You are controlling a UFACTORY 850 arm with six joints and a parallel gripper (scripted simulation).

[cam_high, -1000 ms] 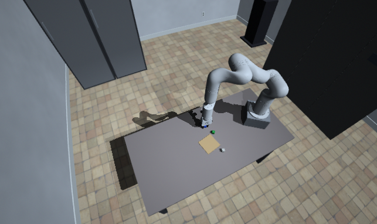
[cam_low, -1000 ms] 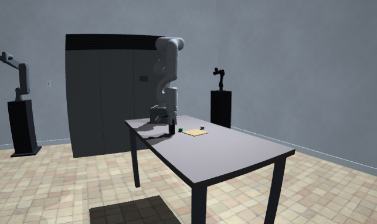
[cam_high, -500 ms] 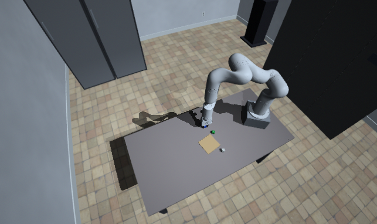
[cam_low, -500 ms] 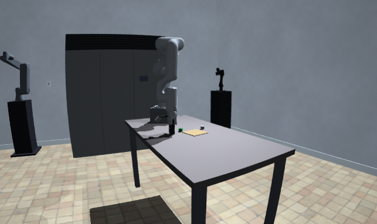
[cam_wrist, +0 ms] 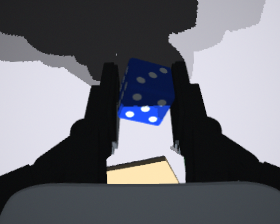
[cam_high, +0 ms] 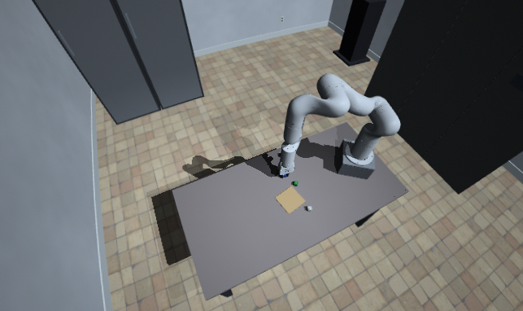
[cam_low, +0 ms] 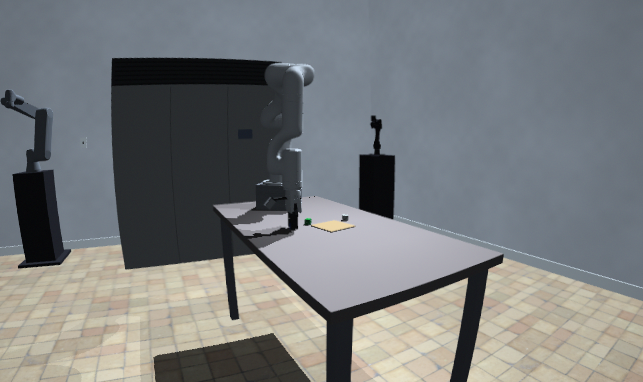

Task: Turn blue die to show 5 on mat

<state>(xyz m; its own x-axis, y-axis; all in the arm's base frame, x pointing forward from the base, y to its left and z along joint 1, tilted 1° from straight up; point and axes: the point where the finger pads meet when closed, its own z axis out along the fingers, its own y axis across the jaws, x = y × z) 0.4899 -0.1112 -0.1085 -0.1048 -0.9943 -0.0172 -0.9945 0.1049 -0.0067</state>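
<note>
The mat lies 170 mm to the left of my hand, 40 mm ahead of it and 20 mm below it. From my hand the other things lie so: blue die (10 mm below); then white die (280 mm to the left, 30 mm behind, 10 mm below); then green die (90 mm to the left, 40 mm behind, 10 mm below).
</note>
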